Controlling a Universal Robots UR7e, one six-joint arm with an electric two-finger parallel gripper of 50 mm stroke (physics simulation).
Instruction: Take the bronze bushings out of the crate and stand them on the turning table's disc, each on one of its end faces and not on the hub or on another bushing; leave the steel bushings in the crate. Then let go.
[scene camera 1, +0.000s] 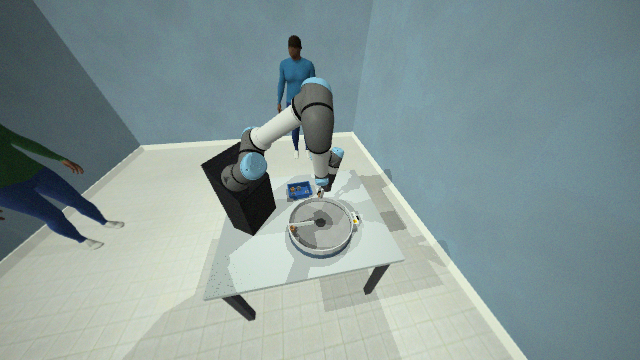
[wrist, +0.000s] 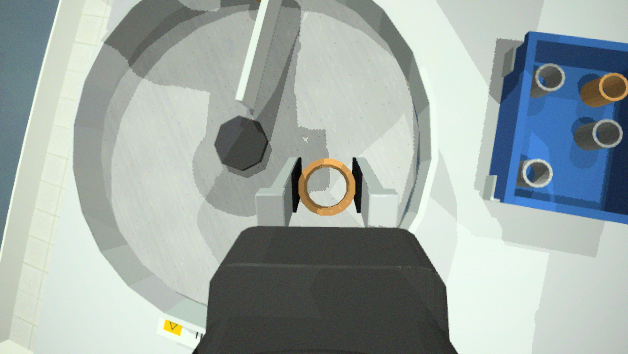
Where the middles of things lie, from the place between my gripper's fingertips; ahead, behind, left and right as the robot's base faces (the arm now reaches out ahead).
Now: the turning table disc (scene camera 1: 331, 227) 20 mm behind my hand, 120 mm to the right of it and 130 mm below it. From my hand the other things lie so: blue crate (wrist: 528, 128) (110 mm behind, 250 mm to the left, 160 mm below).
